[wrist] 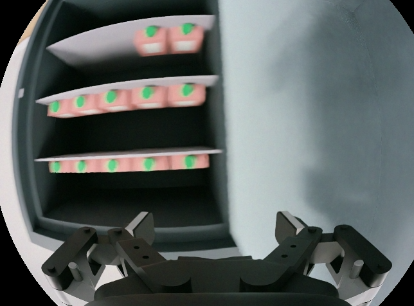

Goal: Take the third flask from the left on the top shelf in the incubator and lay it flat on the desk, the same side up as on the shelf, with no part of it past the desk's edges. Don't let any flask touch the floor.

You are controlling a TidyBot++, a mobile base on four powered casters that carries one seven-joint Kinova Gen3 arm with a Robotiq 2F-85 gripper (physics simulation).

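Note:
The incubator (26, 150) is open in front of me, and the wrist view appears upside down, with shelf boards above their flasks. The row lowest in the picture appears to be the top shelf (130, 154), seen nearly edge-on. It carries a row of pink flasks with green caps facing me. The third flask (112, 165) is the middle one, with neighbours close on both sides. My gripper (214, 226) is open and empty, its fingertips in front of the incubator's edge and apart from the flasks. The desk does not show.
The middle shelf (130, 84) holds another row of similar flasks. The shelf highest in the picture (95, 45) holds two flasks (151, 42) (186, 40) at its right end. A large pale blue-grey surface (300, 115) fills the right side, beside the incubator's opening.

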